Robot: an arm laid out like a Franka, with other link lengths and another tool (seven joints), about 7 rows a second.
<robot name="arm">
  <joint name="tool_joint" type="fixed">
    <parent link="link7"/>
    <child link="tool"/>
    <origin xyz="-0.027 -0.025 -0.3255" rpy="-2.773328 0 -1.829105"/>
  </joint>
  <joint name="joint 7" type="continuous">
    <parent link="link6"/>
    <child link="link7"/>
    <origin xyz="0.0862 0 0"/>
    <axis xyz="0 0 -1"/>
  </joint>
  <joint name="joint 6" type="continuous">
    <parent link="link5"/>
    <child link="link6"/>
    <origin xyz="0 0 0"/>
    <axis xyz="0 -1 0"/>
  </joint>
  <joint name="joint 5" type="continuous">
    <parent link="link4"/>
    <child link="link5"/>
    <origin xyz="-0.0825 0 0.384"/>
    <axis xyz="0 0 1"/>
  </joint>
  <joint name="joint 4" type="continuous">
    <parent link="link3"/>
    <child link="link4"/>
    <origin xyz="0.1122 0 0"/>
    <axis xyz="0 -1 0"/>
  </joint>
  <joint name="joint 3" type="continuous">
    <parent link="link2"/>
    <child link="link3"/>
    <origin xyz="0 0 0.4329"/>
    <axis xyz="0 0 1"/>
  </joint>
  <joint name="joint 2" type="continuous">
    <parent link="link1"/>
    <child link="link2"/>
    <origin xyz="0 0 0"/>
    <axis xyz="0 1 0"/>
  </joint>
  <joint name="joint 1" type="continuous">
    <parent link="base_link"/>
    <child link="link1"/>
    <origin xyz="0 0 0.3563"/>
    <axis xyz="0 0 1"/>
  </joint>
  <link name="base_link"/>
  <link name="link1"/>
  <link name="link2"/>
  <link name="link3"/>
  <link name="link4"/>
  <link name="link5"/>
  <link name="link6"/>
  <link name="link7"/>
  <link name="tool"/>
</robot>
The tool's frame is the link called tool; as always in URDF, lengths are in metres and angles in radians. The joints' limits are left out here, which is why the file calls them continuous.
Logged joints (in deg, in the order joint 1, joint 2, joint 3, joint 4, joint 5, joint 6, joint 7), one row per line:
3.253 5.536 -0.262 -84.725 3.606 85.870 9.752
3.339 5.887 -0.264 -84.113 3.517 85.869 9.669
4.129 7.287 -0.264 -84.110 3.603 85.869 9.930
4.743 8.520 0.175 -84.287 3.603 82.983 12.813
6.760 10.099 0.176 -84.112 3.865 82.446 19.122
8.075 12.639 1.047 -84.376 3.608 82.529 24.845
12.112 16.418 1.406 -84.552 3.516 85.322 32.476
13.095 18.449 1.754 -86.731 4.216 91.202 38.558
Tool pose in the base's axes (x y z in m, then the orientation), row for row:
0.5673 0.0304 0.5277 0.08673 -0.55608 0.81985 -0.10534
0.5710 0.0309 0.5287 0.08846 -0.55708 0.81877 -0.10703
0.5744 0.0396 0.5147 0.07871 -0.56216 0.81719 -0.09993
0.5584 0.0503 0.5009 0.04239 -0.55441 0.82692 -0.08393
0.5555 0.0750 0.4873 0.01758 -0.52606 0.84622 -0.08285
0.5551 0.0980 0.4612 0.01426 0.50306 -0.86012 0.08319
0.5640 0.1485 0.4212 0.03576 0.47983 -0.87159 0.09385
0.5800 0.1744 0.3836 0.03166 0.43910 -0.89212 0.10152
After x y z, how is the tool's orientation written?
As a quaternion, w x y z.
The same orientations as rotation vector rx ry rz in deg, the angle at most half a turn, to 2 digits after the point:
-94.92 139.94 -17.98
-94.99 139.62 -18.25
-96.41 140.15 -17.14
-97.19 144.96 -14.71
-93.65 150.64 -14.75
89.74 -153.43 14.84
84.46 -153.41 16.52
77.48 -157.42 17.91

